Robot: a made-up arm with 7 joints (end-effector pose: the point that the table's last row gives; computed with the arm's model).
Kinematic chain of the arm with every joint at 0, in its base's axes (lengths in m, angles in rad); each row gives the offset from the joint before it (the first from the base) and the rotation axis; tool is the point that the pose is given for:
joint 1: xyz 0 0 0.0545 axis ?
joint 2: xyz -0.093 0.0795 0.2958 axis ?
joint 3: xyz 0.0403 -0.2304 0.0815 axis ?
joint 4: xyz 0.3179 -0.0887 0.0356 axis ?
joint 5: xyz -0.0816 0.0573 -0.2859 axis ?
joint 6: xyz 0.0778 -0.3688 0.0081 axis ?
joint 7: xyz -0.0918 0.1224 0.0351 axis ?
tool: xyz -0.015 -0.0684 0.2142
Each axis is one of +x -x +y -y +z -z.
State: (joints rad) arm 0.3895 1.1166 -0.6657 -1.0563 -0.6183 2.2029 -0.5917
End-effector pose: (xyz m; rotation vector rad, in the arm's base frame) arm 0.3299 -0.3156 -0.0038 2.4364 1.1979 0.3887
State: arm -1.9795 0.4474 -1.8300 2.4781 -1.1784 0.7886 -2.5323
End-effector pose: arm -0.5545 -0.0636 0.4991 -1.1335 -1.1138 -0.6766
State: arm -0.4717 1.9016 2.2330 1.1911 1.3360 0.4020 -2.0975
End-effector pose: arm -0.4585 0.0209 0.2447 1.2846 -1.5665 -1.0096
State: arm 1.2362 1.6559 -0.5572 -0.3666 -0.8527 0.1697 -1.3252
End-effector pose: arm 0.1879 -0.4543 0.2999 0.0455 2.6465 -0.1566
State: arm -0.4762 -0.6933 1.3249 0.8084 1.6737 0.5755 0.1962
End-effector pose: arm -0.1315 0.0266 0.3019 -0.8332 -0.3069 -1.9440
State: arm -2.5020 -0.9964 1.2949 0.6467 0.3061 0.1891 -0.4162
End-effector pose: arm 0.5264 0.1353 0.0759 -0.9756 0.9144 0.9143
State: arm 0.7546 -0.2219 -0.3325 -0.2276 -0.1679 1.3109 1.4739
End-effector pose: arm -0.1994 -0.4319 0.0502 1.3514 -1.3959 -1.3487
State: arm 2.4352 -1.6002 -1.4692 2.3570 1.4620 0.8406 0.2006
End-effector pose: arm -0.1008 -0.0537 -0.1831 1.9047 1.5229 0.6779
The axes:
joint 1: -z
joint 2: -x
joint 3: -z
joint 4: -x
joint 5: -z
joint 6: +x
joint 7: -y

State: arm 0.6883 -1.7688 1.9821 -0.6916 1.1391 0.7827 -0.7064
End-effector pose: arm -0.0293 0.2690 0.3663 -1.0210 -0.1238 1.4330
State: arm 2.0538 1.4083 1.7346 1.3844 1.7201 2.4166 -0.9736
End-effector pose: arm 0.3585 0.3211 0.2220 -2.2375 0.7997 -1.3237
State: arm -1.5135 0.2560 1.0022 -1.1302 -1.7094 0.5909 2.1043
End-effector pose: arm 0.5431 0.3405 0.4005 2.9823 -0.7375 0.2024
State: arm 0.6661 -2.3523 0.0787 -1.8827 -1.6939 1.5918 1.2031
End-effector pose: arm 0.6057 -0.3381 0.1955 -0.2933 0.6614 -0.7090
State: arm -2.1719 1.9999 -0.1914 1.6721 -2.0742 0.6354 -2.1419
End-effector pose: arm -0.3510 0.2712 0.9502 -0.5683 0.6886 -2.4361
